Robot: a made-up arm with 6 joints. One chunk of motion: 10 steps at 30 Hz.
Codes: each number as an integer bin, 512 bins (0 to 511) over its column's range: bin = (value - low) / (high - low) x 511, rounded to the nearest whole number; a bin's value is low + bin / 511 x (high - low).
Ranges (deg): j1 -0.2..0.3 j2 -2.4..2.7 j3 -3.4..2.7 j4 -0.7..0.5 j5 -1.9..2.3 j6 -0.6..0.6
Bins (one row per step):
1: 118 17 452 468 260 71
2: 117 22 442 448 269 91
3: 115 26 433 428 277 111
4: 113 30 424 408 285 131
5: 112 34 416 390 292 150
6: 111 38 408 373 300 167
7: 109 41 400 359 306 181
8: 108 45 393 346 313 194
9: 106 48 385 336 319 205
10: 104 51 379 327 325 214
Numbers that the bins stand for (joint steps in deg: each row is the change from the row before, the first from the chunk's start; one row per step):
1: -0.085 -2.230 1.996 0.399 0.237 -0.433
2: -0.086 -2.180 1.876 0.352 0.311 -0.386
3: -0.087 -2.141 1.769 0.305 0.377 -0.339
4: -0.089 -2.101 1.661 0.258 0.442 -0.292
5: -0.090 -2.061 1.566 0.216 0.500 -0.248
6: -0.091 -2.021 1.470 0.176 0.566 -0.208
7: -0.093 -1.991 1.375 0.143 0.615 -0.175
8: -0.094 -1.951 1.291 0.113 0.673 -0.144
9: -0.096 -1.921 1.196 0.089 0.722 -0.119
10: -0.098 -1.891 1.124 0.068 0.771 -0.097

